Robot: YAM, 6 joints.
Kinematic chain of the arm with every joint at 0, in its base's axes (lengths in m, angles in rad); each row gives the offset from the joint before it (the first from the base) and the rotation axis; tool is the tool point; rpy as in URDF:
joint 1: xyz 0 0 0.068 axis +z
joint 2: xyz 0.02 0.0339 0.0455 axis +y
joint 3: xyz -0.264 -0.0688 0 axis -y
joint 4: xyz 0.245 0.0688 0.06 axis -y
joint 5: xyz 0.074 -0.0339 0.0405 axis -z
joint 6: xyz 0.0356 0 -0.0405 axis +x
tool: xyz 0 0 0 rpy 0 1.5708 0
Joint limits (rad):
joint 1: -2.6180..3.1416
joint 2: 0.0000..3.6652
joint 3: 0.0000..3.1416
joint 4: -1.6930..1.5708
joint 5: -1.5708..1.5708
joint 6: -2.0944..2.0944
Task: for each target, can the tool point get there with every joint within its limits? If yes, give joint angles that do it. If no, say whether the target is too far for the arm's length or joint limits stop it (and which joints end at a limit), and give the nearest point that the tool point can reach.
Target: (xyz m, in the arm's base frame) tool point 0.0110 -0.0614 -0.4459
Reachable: no: joint limits stop it (at a limit: joint 2) | nearest point 0.0184 -0.1024 -0.3502 | short by 0.104 m
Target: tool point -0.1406 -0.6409 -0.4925
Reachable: no: too far | nearest point -0.1038 -0.4733 -0.2929 | short by 0.263 m
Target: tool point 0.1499 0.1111 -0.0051
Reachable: yes | joints 0.4847 2.1032 0.4049 0.1490 -0.9259 0.4721
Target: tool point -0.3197 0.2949 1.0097
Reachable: no: too far | nearest point -0.2080 0.1918 0.6814 | short by 0.362 m
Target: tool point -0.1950 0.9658 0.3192
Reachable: no: too far | nearest point -0.1251 0.6196 0.2439 | short by 0.361 m
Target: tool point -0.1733 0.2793 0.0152
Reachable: yes | joints 2.0310 2.2560 0.7371 0.7826 -1.0700 1.2743
